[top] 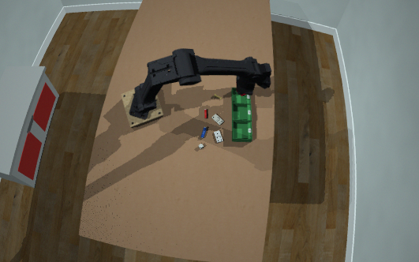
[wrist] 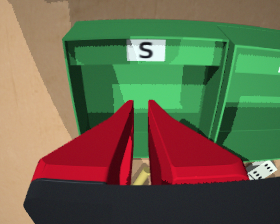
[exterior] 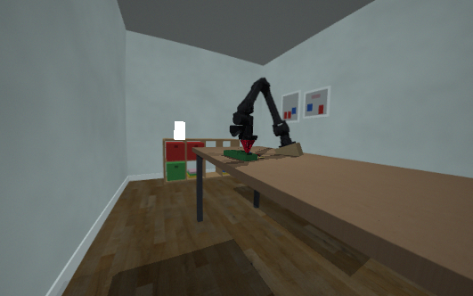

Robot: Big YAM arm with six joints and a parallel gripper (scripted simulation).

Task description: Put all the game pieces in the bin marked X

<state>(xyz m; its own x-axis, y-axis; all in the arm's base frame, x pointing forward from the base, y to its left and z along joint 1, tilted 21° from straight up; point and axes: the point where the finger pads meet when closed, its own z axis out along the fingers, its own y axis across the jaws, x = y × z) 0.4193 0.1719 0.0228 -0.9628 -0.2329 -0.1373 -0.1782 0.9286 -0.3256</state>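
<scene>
Now: the small red piece 14 cm behind my hand, 12 cm to the right of it and 4 cm below it. Round my hand: green bin 1 cm ahead, 9 cm to the right, 3 cm below; then white domino-like piece 7 cm behind, 21 cm to the right, 4 cm below; then brass part 11 cm behind, 2 cm to the right, 4 cm below.
</scene>
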